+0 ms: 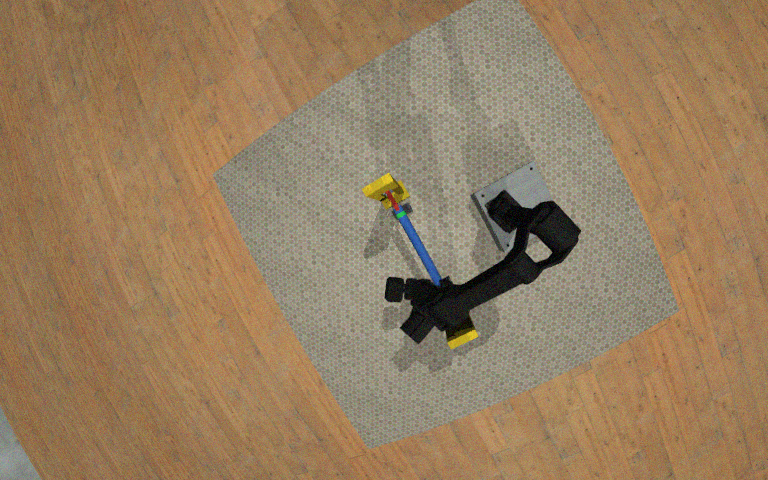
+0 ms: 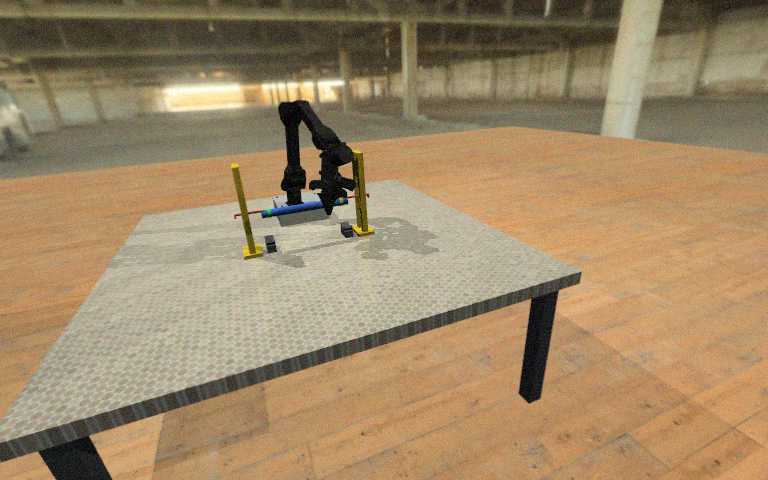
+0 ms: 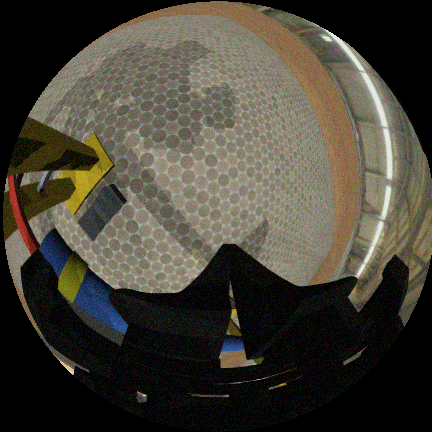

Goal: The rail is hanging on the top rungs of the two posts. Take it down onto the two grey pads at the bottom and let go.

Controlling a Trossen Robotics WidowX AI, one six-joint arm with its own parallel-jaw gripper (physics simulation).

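Frame: origin at the arm's base, x ahead, y left, z up, level; centimetres.
Seen in the pictures: gripper, fingertip midpoint: [image 1: 408, 283] [image 2: 328, 215] [image 3: 227, 249]; arm's base at its link origin: [image 1: 499, 207] [image 2: 294, 203].
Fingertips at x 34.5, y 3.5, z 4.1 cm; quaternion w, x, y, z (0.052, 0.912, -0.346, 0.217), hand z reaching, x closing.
Observation:
Pixels of each thing's top centre, then the offset from my fingertips to it. Level surfaces: height alone.
- blue rail at its top centre: [image 3: 208, 350] [image 1: 422, 254] [image 2: 305, 203] dz +3.0, dx -8.5, dy -5.2 cm
- grey pad at its top centre: [image 3: 95, 216] [image 2: 346, 223] dz -7.2, dx -7.4, dy +8.5 cm
- speckled table at its surface level: dz -11.6 cm
The blue rail [image 1: 417, 243] [image 2: 296, 208] [image 3: 92, 298], with thin red end pins, hangs partway up between two yellow posts, one at the left [image 2: 243, 210] [image 1: 384, 187] and one at the right [image 2: 359, 190] [image 1: 462, 337]. It is well above the table. A grey pad [image 2: 270, 243] [image 3: 100, 211] lies by the left post's foot and another grey pad [image 2: 347, 230] by the right one. My gripper [image 2: 329, 209] [image 3: 227, 249] is at the rail's right part, close to the right post. Its fingers are shut with nothing between them; the rail passes beside them.
The arm's grey base plate [image 1: 525, 186] [image 2: 296, 218] sits behind the posts. The speckled table [image 2: 430, 295] ends at a front edge with a dark leg [image 2: 536, 348] at the right corner. Wooden floor lies all around.

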